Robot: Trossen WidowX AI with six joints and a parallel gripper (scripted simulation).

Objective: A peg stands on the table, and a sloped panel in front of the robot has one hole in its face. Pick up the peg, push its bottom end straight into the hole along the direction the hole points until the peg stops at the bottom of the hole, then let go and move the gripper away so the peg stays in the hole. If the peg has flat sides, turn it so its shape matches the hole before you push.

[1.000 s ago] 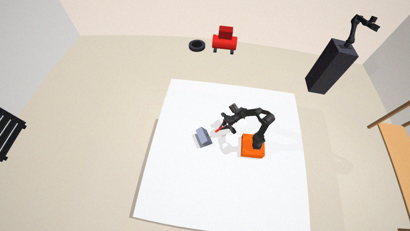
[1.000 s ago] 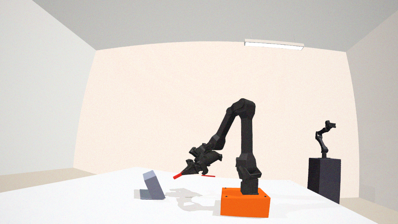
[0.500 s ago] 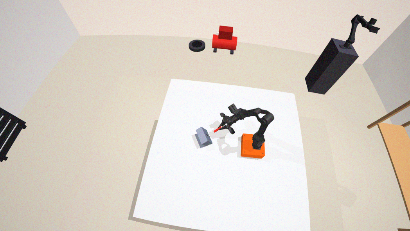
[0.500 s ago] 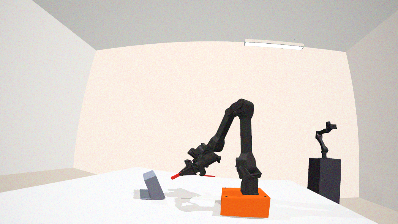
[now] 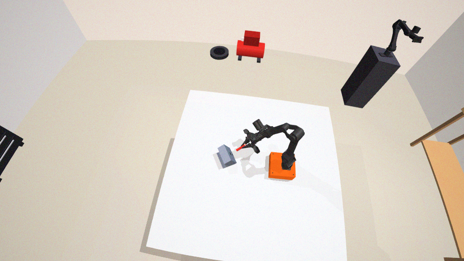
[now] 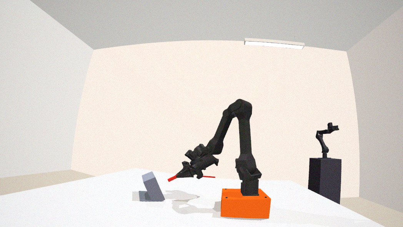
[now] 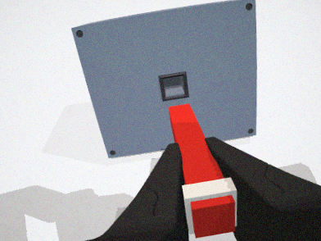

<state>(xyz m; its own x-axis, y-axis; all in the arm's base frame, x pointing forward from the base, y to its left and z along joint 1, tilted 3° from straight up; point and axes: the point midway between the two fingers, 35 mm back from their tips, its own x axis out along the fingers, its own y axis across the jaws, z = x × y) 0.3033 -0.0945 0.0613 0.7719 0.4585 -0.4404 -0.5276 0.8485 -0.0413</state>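
The panel lies 90 mm ahead of my gripper tip, 50 mm to the left of it and 50 mm below it. From my gripper tip the other things lie so: peg (10 mm to the right, 10 mm behind, 10 mm above).
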